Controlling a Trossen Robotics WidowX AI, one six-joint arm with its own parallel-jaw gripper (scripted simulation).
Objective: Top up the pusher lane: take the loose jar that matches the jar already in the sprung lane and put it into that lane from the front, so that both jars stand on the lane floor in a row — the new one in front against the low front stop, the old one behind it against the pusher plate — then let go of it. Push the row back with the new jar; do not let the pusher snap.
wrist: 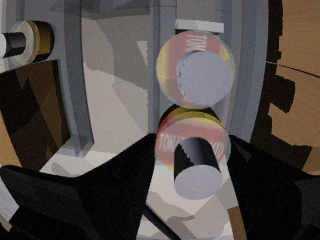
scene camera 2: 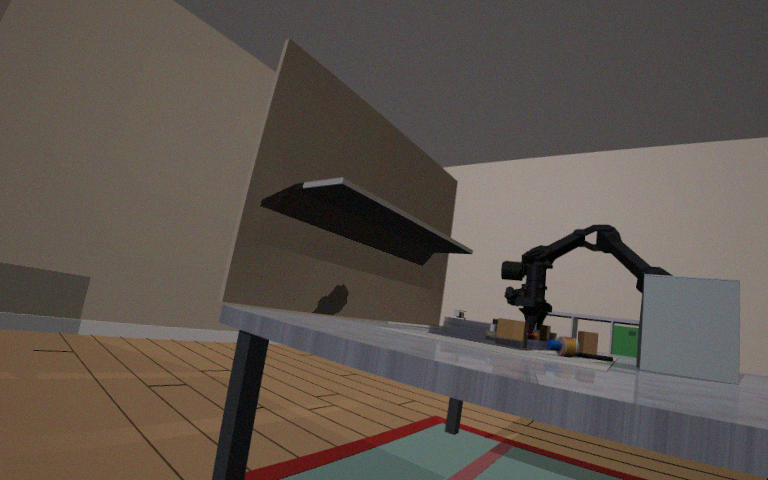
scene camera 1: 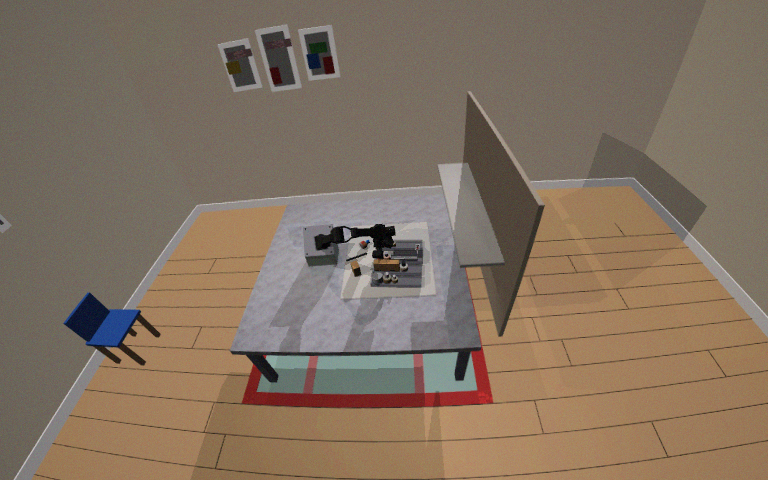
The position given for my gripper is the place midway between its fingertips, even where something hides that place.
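Observation:
My gripper (scene camera 2: 531, 333), visible in the wrist view too (wrist: 191, 141). A jar (wrist: 191, 146). A jar (wrist: 195, 69). Shelf (scene camera 2: 341, 193), visible in scene camera 1 as well (scene camera 1: 475, 242).

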